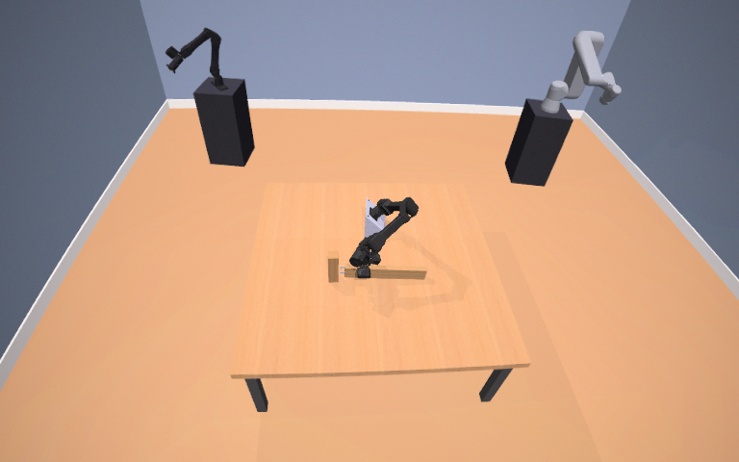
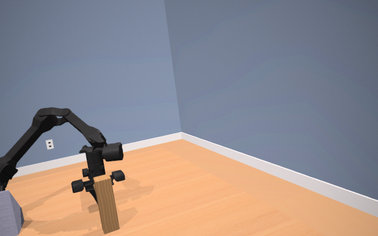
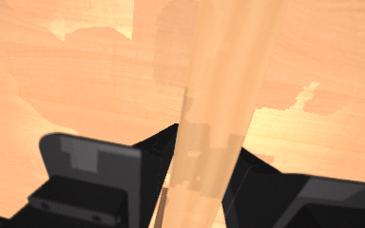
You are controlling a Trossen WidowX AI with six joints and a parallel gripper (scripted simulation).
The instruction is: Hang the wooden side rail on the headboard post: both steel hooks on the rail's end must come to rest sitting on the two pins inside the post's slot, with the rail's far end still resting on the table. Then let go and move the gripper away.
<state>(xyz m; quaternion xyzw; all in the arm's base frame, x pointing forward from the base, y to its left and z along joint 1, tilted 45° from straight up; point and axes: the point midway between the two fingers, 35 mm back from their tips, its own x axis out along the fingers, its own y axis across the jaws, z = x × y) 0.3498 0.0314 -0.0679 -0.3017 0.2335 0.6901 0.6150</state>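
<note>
Right now the headboard post is 20 mm ahead of my gripper tip, 140 mm to the right of it and 40 mm above it.
</note>
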